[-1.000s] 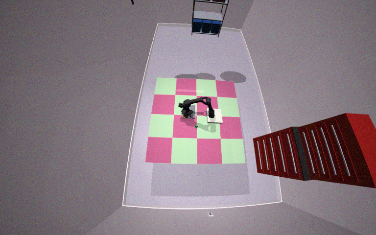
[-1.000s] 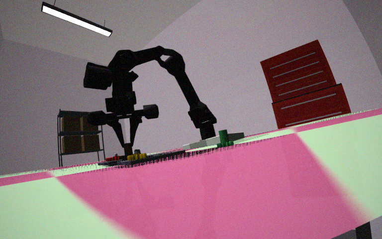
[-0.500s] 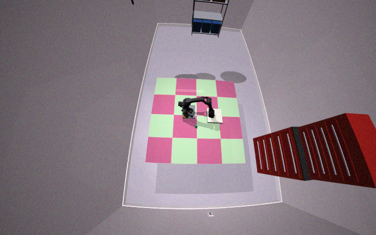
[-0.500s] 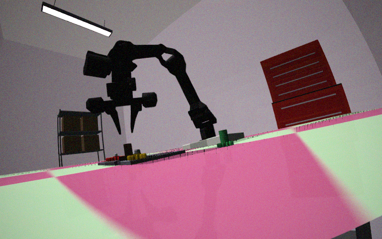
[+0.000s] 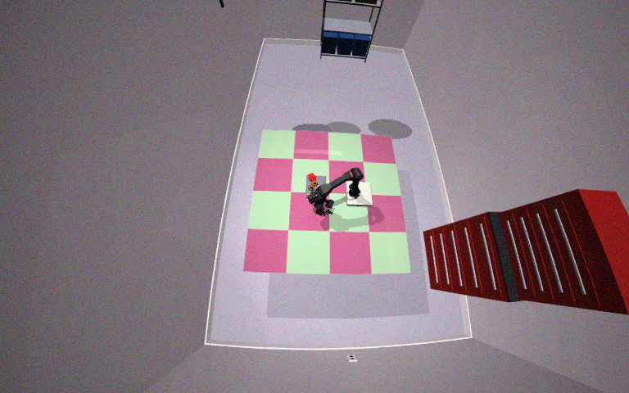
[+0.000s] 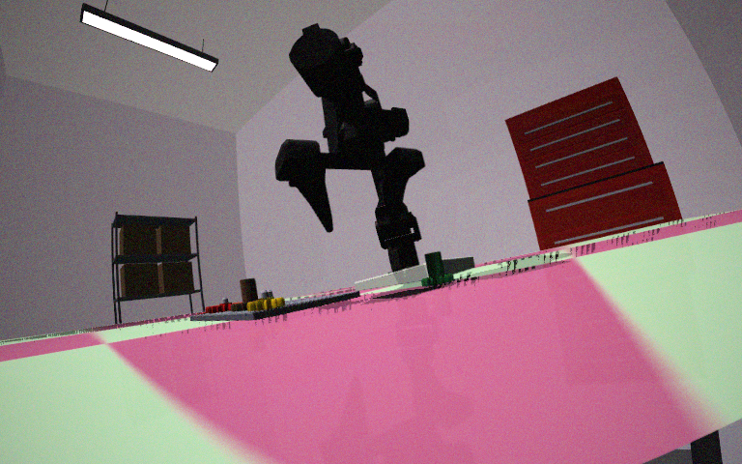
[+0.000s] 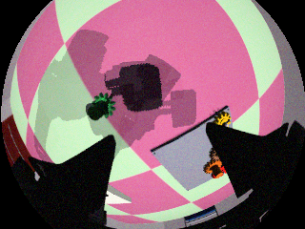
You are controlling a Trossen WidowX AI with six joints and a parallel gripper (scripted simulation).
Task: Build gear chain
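Right now the green gear is 7 cm behind my gripper tip, 6 cm below it and 4 cm to the left of it. Round my gripper tip: grey board 17 cm to the right, 8 cm below, 5 cm ahead; then brown gear 15 cm to the right, 9 cm ahead, 6 cm below; then yellow gear 10 cm ahead, 8 cm to the right, 6 cm below.
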